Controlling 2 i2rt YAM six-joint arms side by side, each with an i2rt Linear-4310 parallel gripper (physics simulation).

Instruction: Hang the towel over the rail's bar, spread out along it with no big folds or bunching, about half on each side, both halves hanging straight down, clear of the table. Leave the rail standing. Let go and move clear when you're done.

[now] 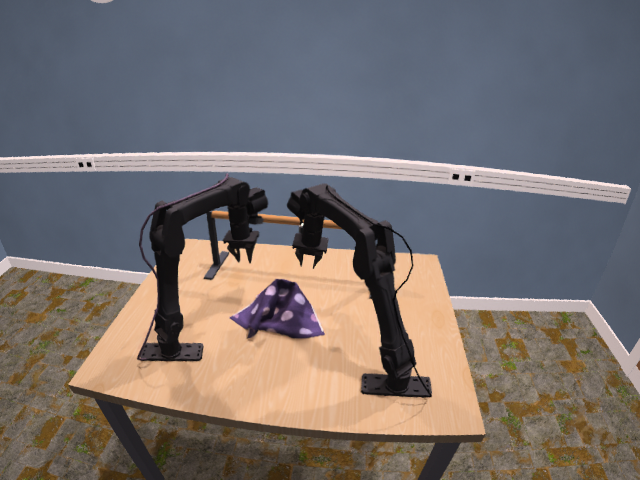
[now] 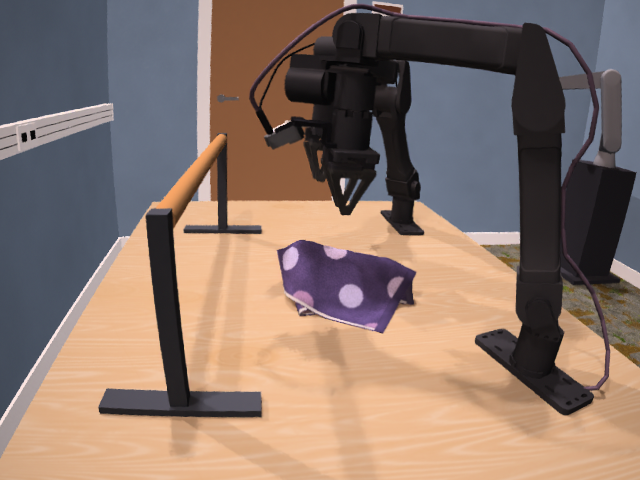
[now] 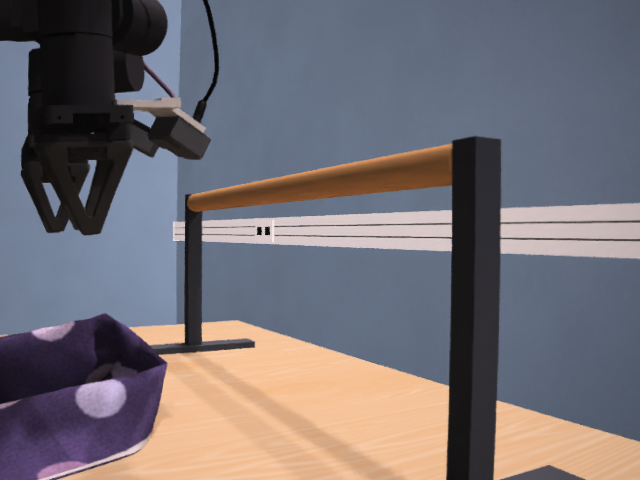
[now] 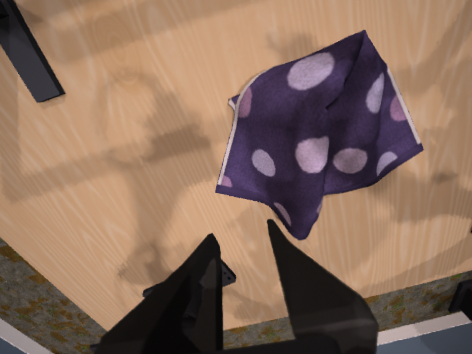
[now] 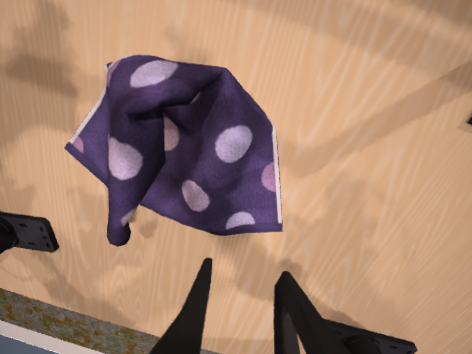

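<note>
The purple towel with pale dots (image 1: pixel 279 310) (image 2: pixel 330 279) (image 3: pixel 51 423) (image 4: pixel 280 130) (image 5: pixel 215 170) lies crumpled on the table, its middle raised in folds, with a narrow folded tip at its robot-side edge. The rail's orange bar (image 1: pixel 279 219) (image 2: pixel 193 173) (image 3: pixel 320 182) stands behind it, upright and bare. My left gripper (image 1: pixel 244 260) (image 2: pixel 345 211) (image 4: pixel 242 233) points down, slightly open and empty, above the table near the towel. My right gripper (image 1: pixel 307 266) (image 3: pixel 92 232) (image 5: pixel 245 272) also points down, slightly open and empty, beside the left one. Neither touches the towel.
The rail's dark posts (image 2: pixel 168 310) (image 3: pixel 473 310) stand on flat feet (image 1: pixel 216 266) (image 2: pixel 222 403) (image 4: pixel 35 65). The arms' base plates (image 1: pixel 193 352) (image 2: pixel 568 395) are on the wooden table (image 1: pixel 289 392) near its robot-side edge. A blue wall is behind the rail.
</note>
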